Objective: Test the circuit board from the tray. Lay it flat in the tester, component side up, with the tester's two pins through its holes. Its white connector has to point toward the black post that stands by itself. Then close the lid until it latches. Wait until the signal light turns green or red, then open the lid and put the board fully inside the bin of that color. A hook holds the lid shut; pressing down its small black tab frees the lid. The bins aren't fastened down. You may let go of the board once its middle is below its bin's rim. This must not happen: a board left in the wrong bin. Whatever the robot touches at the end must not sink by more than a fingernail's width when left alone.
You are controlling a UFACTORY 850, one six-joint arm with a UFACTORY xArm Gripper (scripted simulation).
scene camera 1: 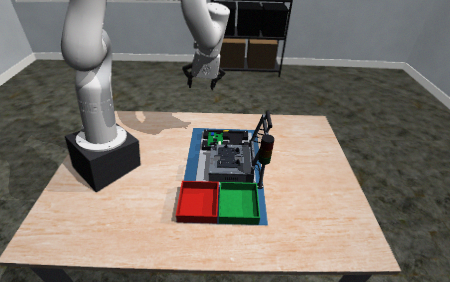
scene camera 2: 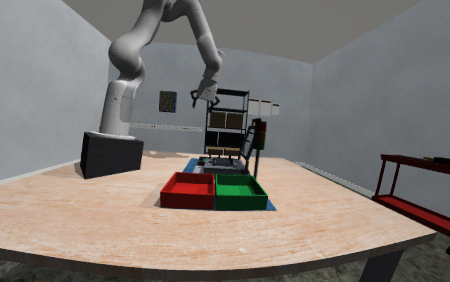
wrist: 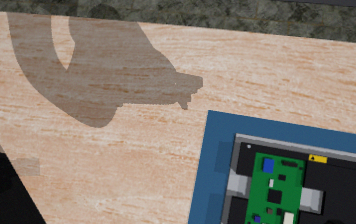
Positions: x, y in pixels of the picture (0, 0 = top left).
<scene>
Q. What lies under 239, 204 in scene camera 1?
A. A green bin.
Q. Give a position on a red bin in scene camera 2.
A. At 182, 189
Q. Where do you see a red bin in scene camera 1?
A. At 198, 201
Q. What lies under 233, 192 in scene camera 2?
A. A green bin.
</scene>
